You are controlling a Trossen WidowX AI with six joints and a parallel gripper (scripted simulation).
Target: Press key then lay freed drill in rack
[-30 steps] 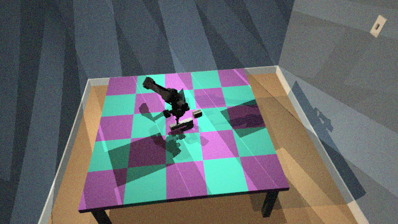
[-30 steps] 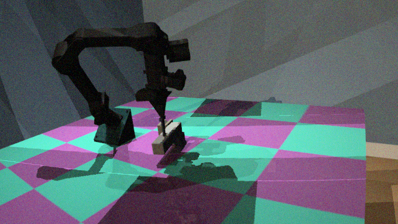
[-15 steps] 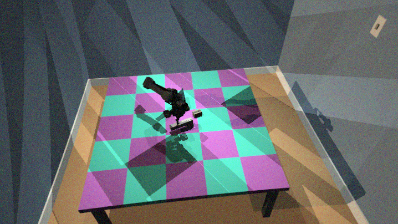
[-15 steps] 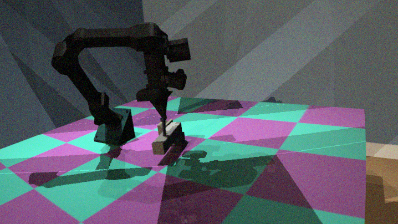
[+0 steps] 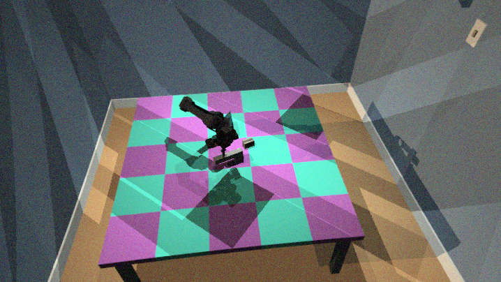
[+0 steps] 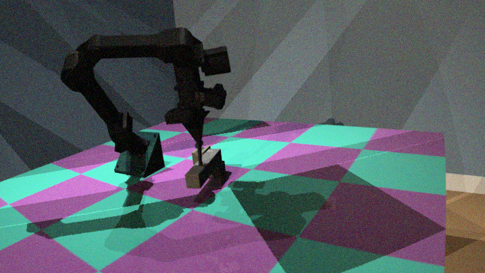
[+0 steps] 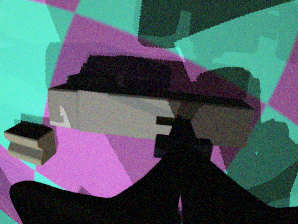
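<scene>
Now: the drill 30 mm behind my gripper tip, 50 mm to the left of it and 80 mm below it. The rest, counted from my gripper tip: dark block (20 mm behind, 30 mm to the left, 80 mm below).
</scene>
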